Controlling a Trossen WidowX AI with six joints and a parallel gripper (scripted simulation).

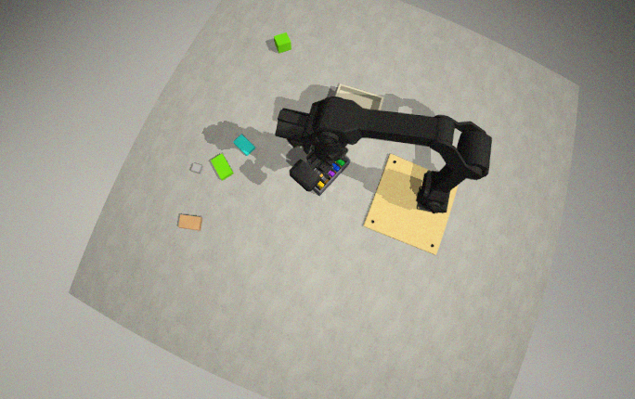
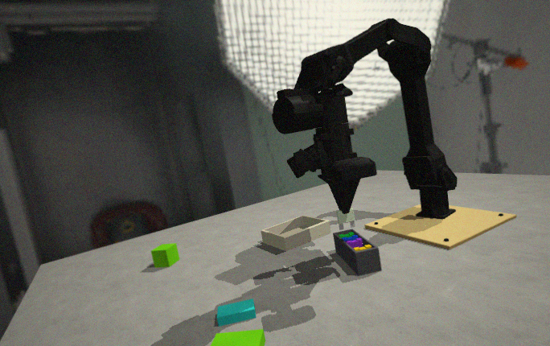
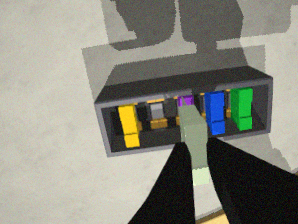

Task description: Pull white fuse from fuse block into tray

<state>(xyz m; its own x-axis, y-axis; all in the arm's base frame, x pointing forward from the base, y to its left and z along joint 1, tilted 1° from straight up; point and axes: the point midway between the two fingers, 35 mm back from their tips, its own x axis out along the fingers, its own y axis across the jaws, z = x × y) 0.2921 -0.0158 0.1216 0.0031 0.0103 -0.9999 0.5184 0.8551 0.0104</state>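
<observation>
The beige tray is 5 cm behind my gripper tip, 21 cm to the right of it and 9 cm below it. Also, from my gripper tip: cyan block (23 cm ahead, 4 cm to the right, 9 cm below); white fuse (1 cm below); green block (27 cm ahead, 3 cm to the left, 9 cm below).
</observation>
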